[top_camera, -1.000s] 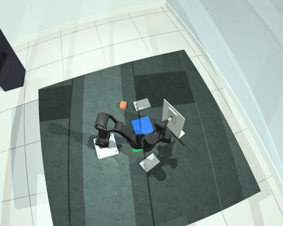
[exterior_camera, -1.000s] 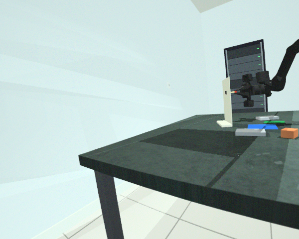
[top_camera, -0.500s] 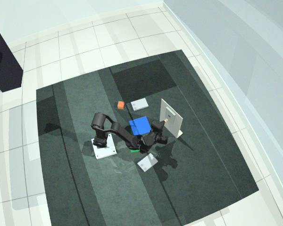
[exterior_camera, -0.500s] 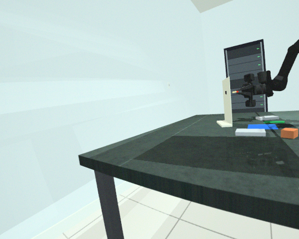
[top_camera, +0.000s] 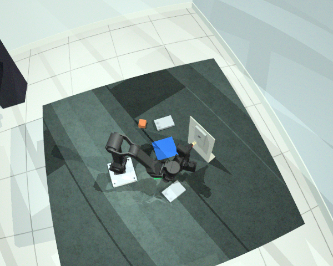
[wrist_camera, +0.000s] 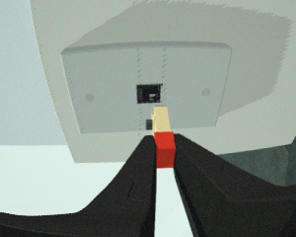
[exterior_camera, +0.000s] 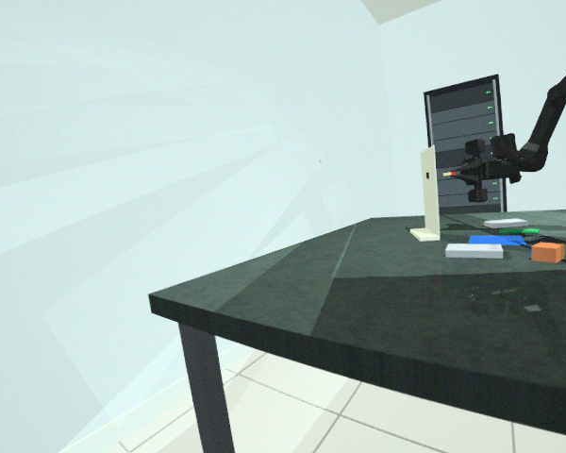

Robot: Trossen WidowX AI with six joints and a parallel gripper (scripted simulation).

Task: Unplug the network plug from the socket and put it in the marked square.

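Now: gripper tip 12 cm past the blue marked square, 10 cm to the right of it and 18 cm above it. From my gripper tip the other things lie so: green square 17 cm behind, 3 cm to the right, 18 cm below; then red plug 1 cm ahead; then white upright panel 6 cm ahead, 4 cm to the left, 7 cm below.
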